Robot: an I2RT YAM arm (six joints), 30 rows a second.
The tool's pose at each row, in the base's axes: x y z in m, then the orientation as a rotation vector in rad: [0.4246, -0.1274, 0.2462, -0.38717, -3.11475, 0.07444]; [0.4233, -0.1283, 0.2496, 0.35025, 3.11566, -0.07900]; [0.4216, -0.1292, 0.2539, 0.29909, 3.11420, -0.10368]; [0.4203, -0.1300, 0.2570, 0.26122, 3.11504, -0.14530]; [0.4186, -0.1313, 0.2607, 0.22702, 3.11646, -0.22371]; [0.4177, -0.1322, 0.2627, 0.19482, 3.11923, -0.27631]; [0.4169, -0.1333, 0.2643, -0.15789, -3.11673, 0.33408]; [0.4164, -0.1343, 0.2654, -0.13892, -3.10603, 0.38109]
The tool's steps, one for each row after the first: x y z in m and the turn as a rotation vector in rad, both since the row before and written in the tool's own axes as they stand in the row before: [0.0010, -0.0014, -0.0033, 0.00199, -0.00816, -0.02325]; [0.0014, -0.0015, -0.0042, 0.01493, -0.00857, -0.03226]; [0.0011, -0.0012, -0.0030, 0.02622, -0.00423, -0.02425]; [0.0014, -0.0019, -0.0036, 0.04994, -0.00185, -0.02227]; [0.0007, -0.0013, -0.0018, 0.03349, 0.00086, -0.02104]; [0.0006, -0.0015, -0.0014, 0.03714, 0.00272, -0.02400]; [0.0004, -0.0013, -0.0009, 0.03086, 0.00332, -0.01229]
